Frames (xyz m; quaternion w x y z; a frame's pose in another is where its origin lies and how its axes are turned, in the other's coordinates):
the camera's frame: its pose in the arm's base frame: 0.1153 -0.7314 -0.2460 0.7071 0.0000 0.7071 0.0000
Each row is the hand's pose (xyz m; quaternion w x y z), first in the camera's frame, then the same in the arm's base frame.
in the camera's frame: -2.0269 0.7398 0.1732 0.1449 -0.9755 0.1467 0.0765
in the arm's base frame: 0.2885 0.0084 1.7809 0.0013 0.6357 -0.2062 -0.7439
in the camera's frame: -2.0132 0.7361 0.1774 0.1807 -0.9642 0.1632 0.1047
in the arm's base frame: 0.2927 0.0047 1.7672 0.0124 -0.6078 0.2432 0.7559
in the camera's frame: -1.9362 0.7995 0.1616 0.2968 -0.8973 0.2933 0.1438
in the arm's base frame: 0.2769 0.0681 1.6902 0.0025 -0.5328 0.4173 0.7362
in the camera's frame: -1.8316 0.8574 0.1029 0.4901 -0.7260 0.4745 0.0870
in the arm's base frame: 0.2182 0.1260 1.5856 0.0110 -0.4518 0.6821 0.5749
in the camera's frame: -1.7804 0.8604 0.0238 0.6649 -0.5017 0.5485 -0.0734
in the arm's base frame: 0.1391 0.1290 1.5344 0.0823 -0.4067 0.8580 0.3028
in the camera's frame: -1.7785 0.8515 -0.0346 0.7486 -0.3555 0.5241 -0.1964
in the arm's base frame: 0.0807 0.1201 1.5325 0.1587 -0.3902 0.8999 0.1125
